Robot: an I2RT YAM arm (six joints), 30 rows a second.
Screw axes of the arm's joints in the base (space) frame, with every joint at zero. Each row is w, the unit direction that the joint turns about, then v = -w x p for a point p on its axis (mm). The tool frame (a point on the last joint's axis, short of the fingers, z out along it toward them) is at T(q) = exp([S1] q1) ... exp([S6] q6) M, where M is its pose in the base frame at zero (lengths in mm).
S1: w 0 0 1 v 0 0 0
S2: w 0 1 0 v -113.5 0 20
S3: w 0 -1 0 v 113.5 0 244
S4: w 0 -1 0 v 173.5 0 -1
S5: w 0 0 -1 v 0 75 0
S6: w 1 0 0 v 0 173.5 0
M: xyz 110.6 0 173.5 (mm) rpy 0 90 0 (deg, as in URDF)
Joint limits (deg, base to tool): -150..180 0..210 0..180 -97..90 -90..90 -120..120
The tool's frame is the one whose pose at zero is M.
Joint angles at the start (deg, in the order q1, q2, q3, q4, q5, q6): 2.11 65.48 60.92 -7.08 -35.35 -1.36
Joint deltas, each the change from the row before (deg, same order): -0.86 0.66 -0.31 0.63 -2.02 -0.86; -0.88 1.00 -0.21 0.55 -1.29 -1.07; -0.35 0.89 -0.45 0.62 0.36 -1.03; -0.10 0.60 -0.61 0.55 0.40 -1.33; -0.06 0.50 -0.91 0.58 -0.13 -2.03; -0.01 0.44 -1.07 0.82 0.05 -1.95; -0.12 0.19 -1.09 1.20 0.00 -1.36; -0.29 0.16 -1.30 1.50 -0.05 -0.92; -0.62 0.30 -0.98 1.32 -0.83 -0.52; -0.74 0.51 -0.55 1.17 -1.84 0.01; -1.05 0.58 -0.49 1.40 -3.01 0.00; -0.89 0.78 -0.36 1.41 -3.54 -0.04
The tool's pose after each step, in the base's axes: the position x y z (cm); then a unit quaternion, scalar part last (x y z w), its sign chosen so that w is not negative. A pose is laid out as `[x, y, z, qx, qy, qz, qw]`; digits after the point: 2 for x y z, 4 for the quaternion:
[26.24, 2.73, 36.98, -0.2238, 0.7296, 0.2439, 0.5984]
[26.70, 2.40, 36.53, -0.2303, 0.7297, 0.2433, 0.5961]
[27.14, 2.22, 35.97, -0.2313, 0.7329, 0.2352, 0.5950]
[27.44, 2.15, 35.43, -0.2359, 0.7348, 0.2265, 0.5942]
[27.65, 2.13, 34.75, -0.2475, 0.7346, 0.2183, 0.5928]
[27.84, 2.12, 34.04, -0.2584, 0.7340, 0.2094, 0.5921]
[27.93, 2.06, 33.49, -0.2662, 0.7316, 0.2019, 0.5942]
[28.00, 1.92, 32.88, -0.2705, 0.7298, 0.1959, 0.5965]
[28.11, 1.66, 32.38, -0.2739, 0.7275, 0.1954, 0.5979]
[28.26, 1.38, 32.03, -0.2780, 0.7236, 0.2036, 0.5981]
[28.40, 0.99, 31.74, -0.2863, 0.7157, 0.2173, 0.5989]
[28.58, 0.69, 31.44, -0.2982, 0.7057, 0.2350, 0.5982]

